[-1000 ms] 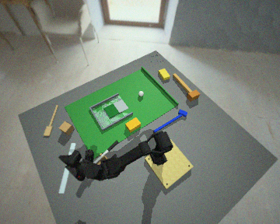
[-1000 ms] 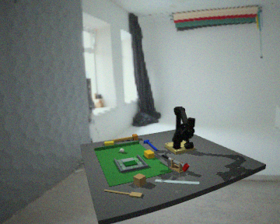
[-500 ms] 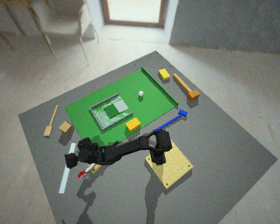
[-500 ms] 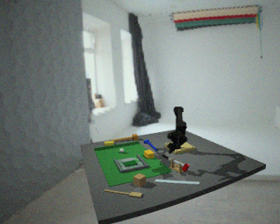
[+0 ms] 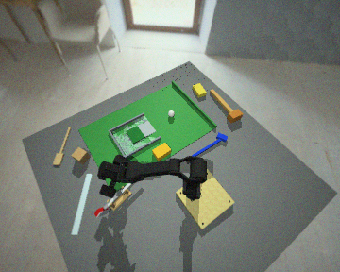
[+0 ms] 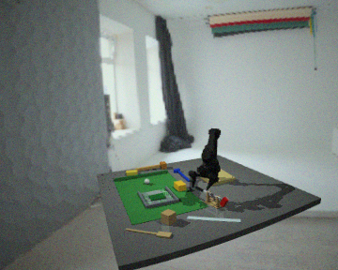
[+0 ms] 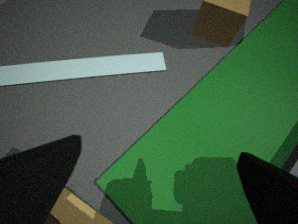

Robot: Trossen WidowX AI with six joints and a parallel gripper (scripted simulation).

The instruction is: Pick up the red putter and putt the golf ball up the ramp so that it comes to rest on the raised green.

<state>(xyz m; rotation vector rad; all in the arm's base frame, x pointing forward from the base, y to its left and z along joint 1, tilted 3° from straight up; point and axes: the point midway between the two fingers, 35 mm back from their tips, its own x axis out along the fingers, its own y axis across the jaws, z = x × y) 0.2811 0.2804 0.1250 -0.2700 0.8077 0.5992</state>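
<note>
My gripper tip is now 9 cm past the red putter and 6 cm above it. Also, from my gripper tip: pale bar (1 cm ahead, 17 cm to the left, 12 cm below); tan cube (24 cm ahead, 7 cm to the left, 9 cm below); wooden stand (9 cm behind, 1 cm to the left, 9 cm below).
</note>
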